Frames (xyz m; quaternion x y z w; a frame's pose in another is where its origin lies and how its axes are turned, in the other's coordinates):
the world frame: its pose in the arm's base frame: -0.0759 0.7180 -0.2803 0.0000 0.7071 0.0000 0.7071
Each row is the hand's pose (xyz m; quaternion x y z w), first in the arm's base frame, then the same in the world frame.
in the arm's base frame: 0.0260 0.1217 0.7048 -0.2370 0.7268 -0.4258 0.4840
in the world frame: -0.9851 -0.5963 0.1019 0.1335 0.1717 -0.4687 0.8562
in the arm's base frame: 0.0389 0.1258 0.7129 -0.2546 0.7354 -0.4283 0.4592
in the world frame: -0.9932 -0.5922 0.1148 0.1228 0.1953 -0.4829 0.8447
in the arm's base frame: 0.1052 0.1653 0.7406 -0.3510 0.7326 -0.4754 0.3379
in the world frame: -1.0209 -0.5527 0.1811 0.0880 0.2791 -0.5843 0.7569
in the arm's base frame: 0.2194 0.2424 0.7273 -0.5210 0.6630 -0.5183 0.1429
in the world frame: -1.0076 -0.4756 0.2953 -0.0019 0.3678 -0.7349 0.5698
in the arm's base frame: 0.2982 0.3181 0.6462 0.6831 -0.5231 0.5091 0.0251
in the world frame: -0.9265 -0.3999 0.3741 -0.1230 0.3876 -0.8430 0.3521
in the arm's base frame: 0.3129 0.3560 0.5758 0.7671 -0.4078 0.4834 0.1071
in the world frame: -0.8561 -0.3620 0.3888 -0.2006 0.3641 -0.8843 0.2126
